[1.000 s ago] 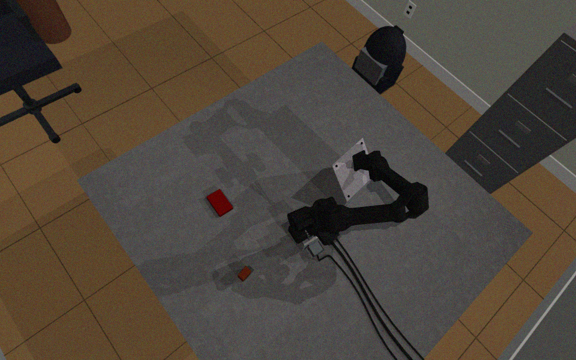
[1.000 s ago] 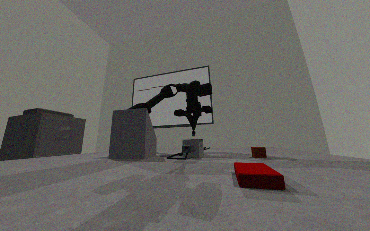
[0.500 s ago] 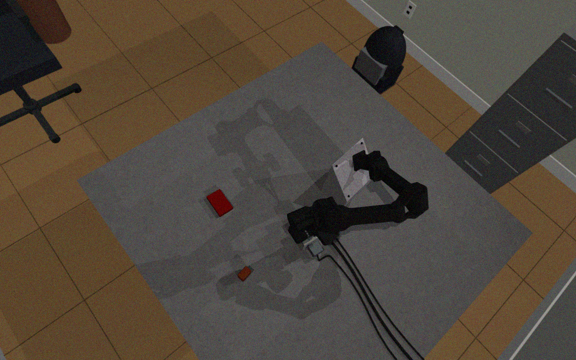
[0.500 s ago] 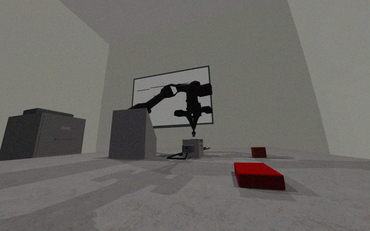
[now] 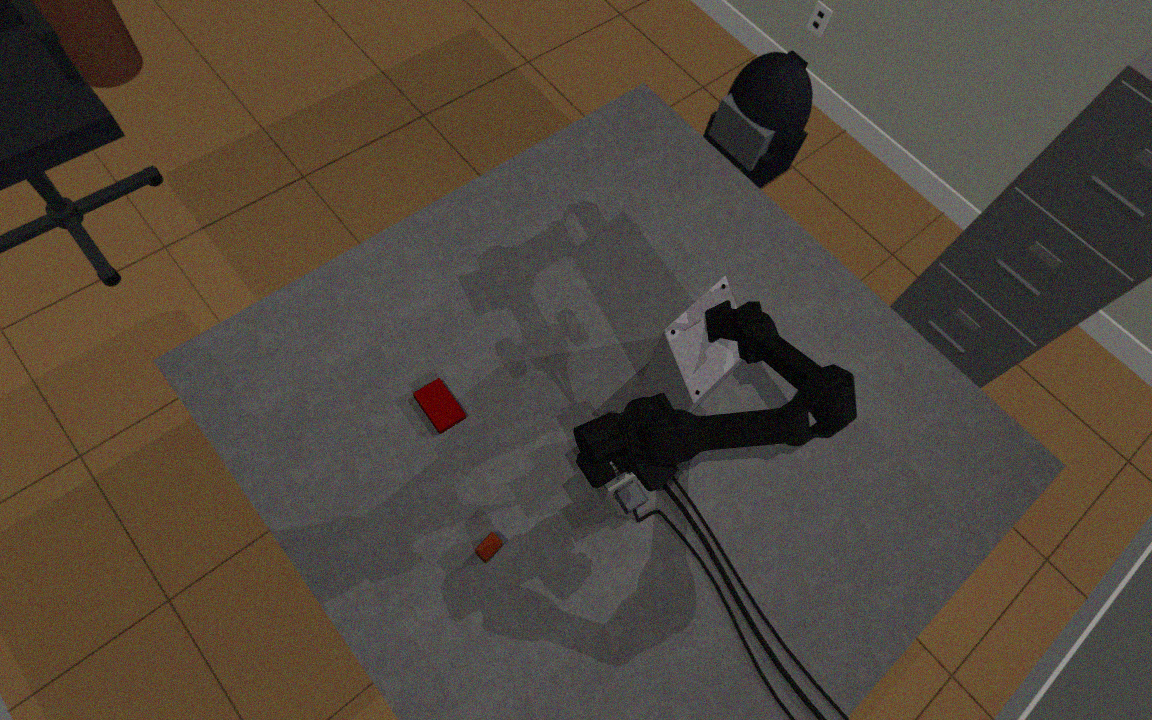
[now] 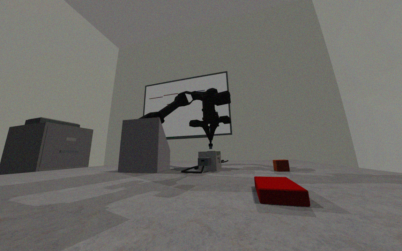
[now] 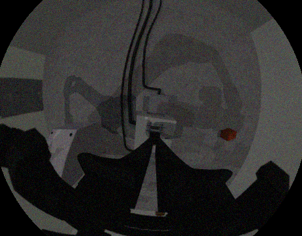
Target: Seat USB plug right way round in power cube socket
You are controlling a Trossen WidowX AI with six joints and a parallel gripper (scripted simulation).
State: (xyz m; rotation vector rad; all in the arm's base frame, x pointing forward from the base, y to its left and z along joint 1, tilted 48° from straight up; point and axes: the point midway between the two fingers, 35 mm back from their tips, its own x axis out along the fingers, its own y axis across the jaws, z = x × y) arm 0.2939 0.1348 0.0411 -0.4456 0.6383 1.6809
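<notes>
The USB plug lies 20 mm below my gripper tip. The rest, counted from my gripper tip: orange block (260 mm ahead, 20 mm to the right, 110 mm below); flat red block (200 mm ahead, 310 mm to the right, 120 mm below).
</notes>
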